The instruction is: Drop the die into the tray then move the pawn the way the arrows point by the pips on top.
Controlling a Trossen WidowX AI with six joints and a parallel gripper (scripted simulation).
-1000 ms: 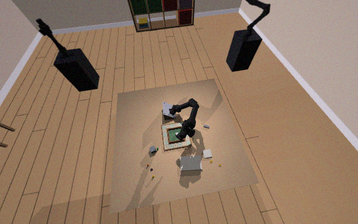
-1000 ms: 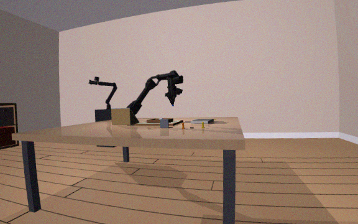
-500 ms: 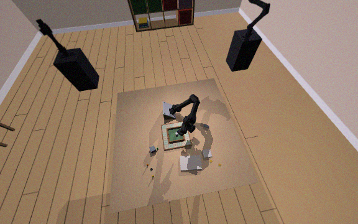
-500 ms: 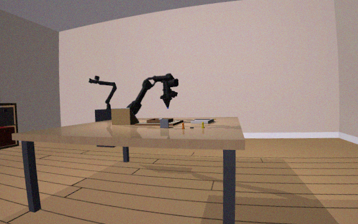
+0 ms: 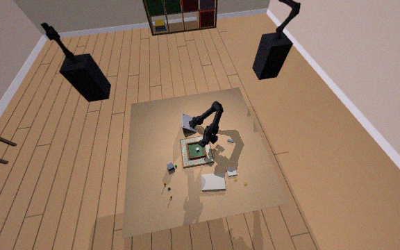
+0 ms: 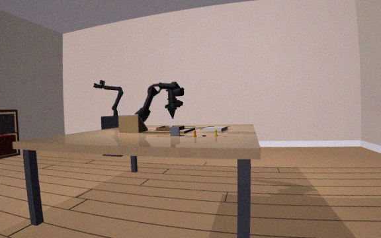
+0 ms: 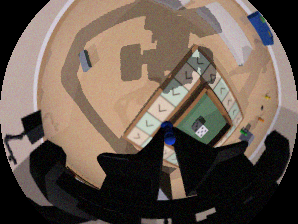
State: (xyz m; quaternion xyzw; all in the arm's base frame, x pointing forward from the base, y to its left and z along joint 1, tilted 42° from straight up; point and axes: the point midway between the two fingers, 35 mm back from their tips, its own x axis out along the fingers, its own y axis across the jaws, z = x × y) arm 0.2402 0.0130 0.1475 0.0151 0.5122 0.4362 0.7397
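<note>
The die lies 2 cm ahead of my gripper tip, 10 cm to the right of it and 7 cm below it. Round my gripper tip: blue pawn (1 cm above); then small grey bar (1 cm behind, 24 cm to the left, 9 cm below); then green dice tray (2 cm ahead, 11 cm to the right, 9 cm below).
</note>
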